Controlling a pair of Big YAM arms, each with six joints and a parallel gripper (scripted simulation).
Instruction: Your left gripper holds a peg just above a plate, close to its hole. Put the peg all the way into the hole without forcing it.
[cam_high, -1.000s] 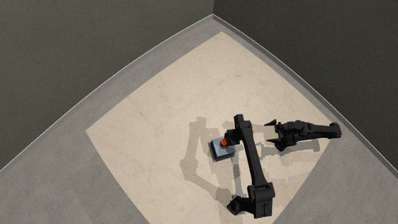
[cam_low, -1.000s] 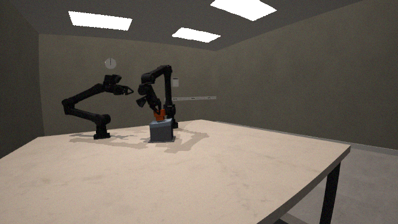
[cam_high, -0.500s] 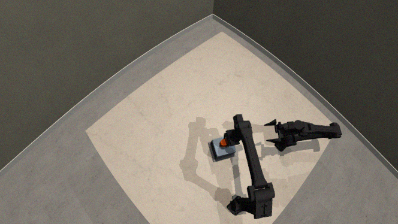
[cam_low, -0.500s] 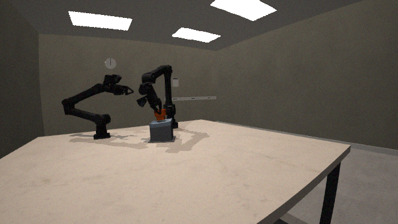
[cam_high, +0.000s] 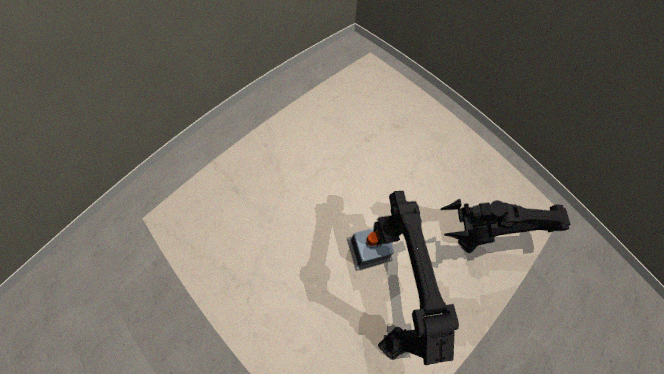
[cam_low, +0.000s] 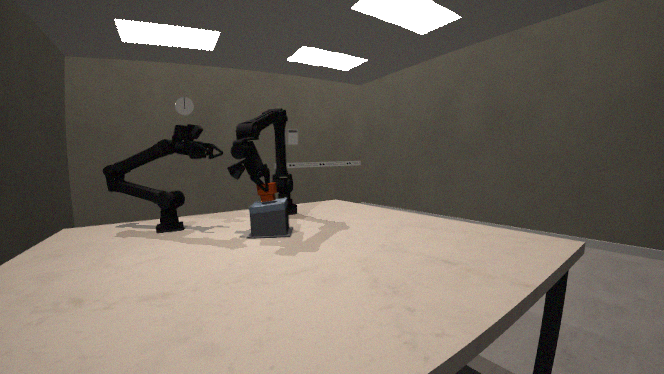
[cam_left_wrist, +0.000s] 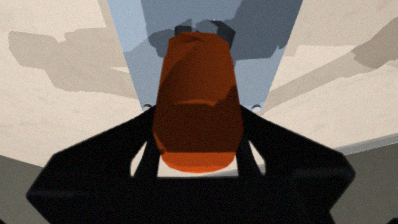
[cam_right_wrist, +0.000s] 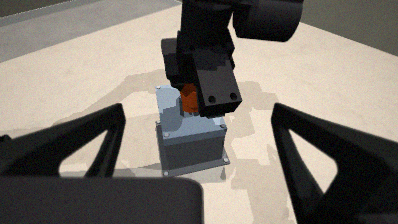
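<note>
The blue-grey plate is 10 mm to the left of my left hand and 80 mm below it. Also, from my left hand: orange peg: 20 mm below.
</note>
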